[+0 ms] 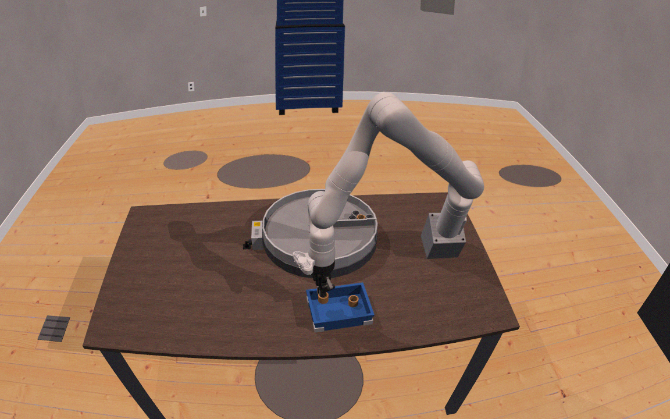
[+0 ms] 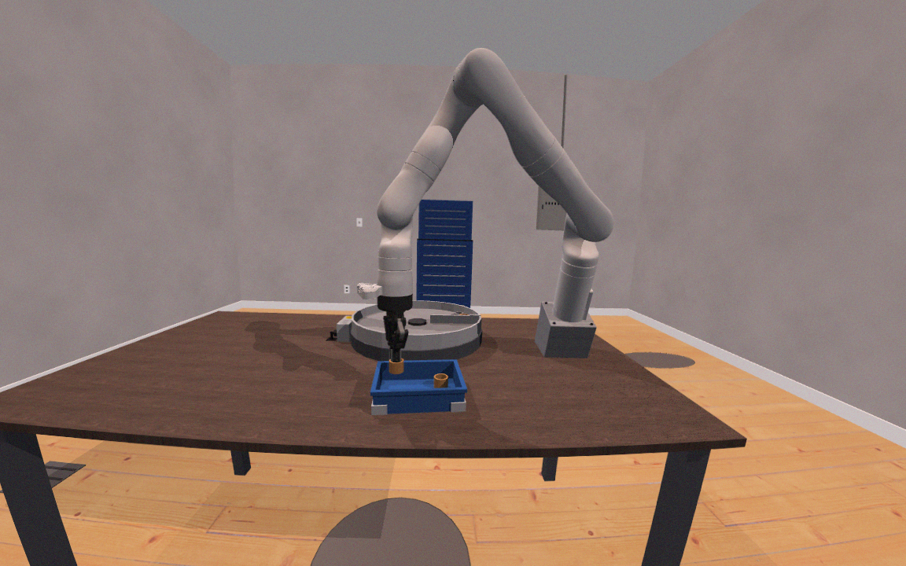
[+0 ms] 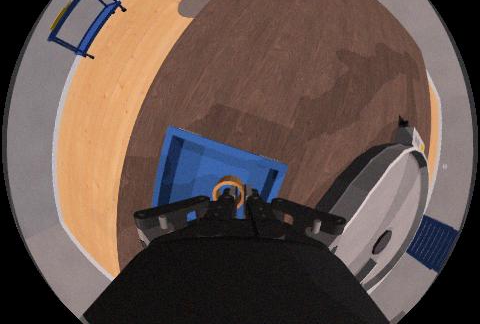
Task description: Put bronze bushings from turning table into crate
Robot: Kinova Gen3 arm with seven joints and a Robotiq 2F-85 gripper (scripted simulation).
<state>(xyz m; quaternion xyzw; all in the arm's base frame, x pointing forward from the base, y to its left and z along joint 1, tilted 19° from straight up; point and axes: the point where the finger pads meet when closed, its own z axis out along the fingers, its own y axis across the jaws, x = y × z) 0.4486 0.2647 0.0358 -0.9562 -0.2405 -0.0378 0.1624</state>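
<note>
My hand is 60 mm past the blue crate, 20 mm to the right of it and 60 mm above it. The rest, counted from my hand: round grey turning table: 10 mm ahead, 350 mm to the right, 30 mm below.
</note>
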